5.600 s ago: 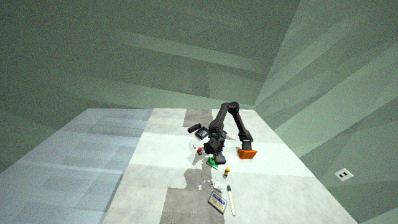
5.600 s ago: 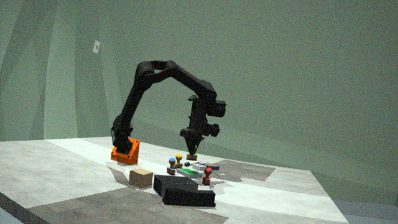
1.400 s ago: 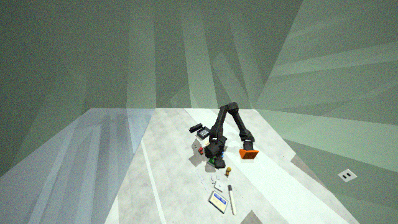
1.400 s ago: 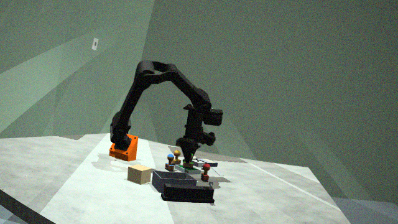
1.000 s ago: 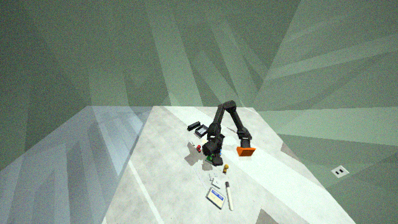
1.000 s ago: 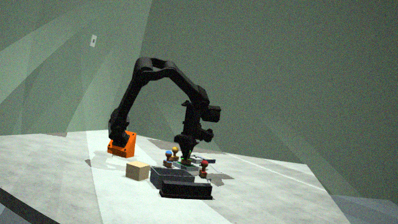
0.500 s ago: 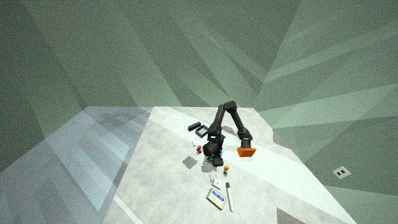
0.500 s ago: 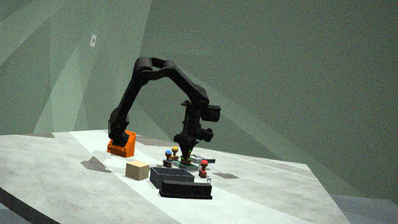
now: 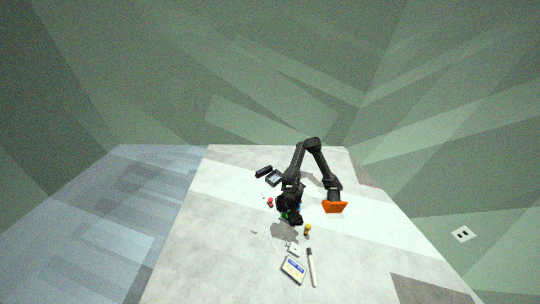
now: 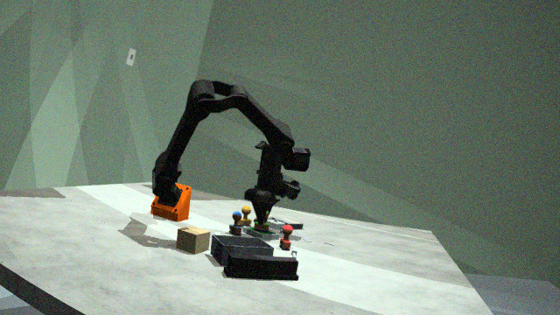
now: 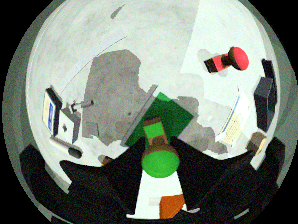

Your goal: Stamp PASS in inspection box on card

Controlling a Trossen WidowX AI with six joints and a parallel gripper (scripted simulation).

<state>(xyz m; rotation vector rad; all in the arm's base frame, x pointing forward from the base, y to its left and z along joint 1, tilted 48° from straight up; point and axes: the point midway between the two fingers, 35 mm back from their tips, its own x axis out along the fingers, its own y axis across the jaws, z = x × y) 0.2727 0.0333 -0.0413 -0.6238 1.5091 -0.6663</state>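
The green ink pad is 3 cm below my gripper tip. Round my gripper tip: green-knobbed stamp: right at my gripper tip; blue-knobbed stamp: 6 cm behind, 5 cm to the right, 2 cm below; yellow-knobbed stamp: 7 cm behind, 7 cm to the left, 2 cm below.
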